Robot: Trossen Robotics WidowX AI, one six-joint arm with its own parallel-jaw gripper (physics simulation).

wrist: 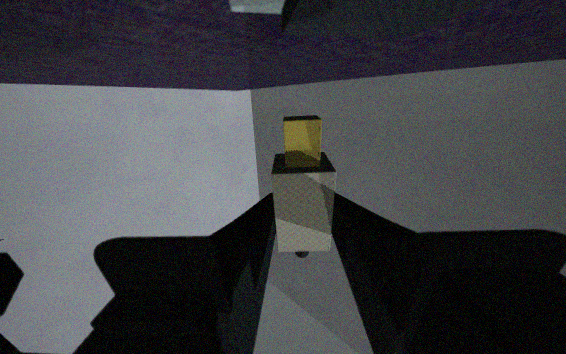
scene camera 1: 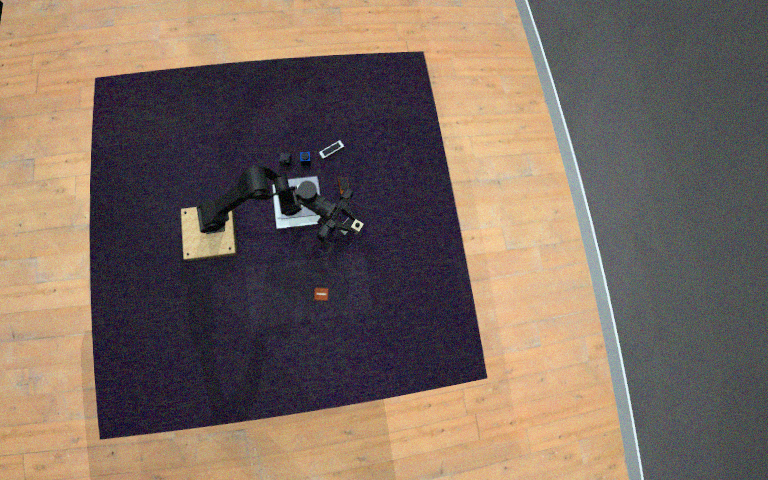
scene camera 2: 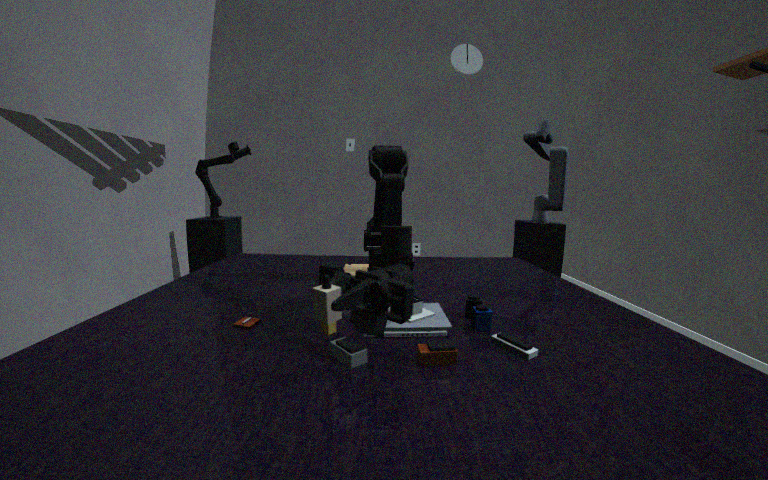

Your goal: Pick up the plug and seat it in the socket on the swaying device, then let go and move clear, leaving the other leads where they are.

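Observation:
The plug, a cream block with a yellow tip [scene camera 1: 356,225] [scene camera 2: 326,302] [wrist: 303,212], is upright with the yellow end down. My gripper [scene camera 1: 351,221] [wrist: 301,198] is shut on its cream body. In scene view 2 the plug is left of the pale grey, flat device [scene camera 1: 288,223] [scene camera 2: 440,318], apart from it. A small light block [scene camera 2: 417,307] on the device shows partly behind the gripper; its socket opening cannot be made out. In scene view 1 the arm covers much of the device.
A grey lead block [scene camera 1: 343,231] [scene camera 2: 349,352] lies close to the plug in both scene views. An orange block [scene camera 1: 343,185] [scene camera 2: 437,354], a white strip [scene camera 1: 323,154] [scene camera 2: 530,353], a blue block [scene camera 1: 305,157] [scene camera 2: 483,320], a black block [scene camera 1: 285,159] and an orange-red tile [scene camera 1: 321,297] [scene camera 2: 244,324] lie around.

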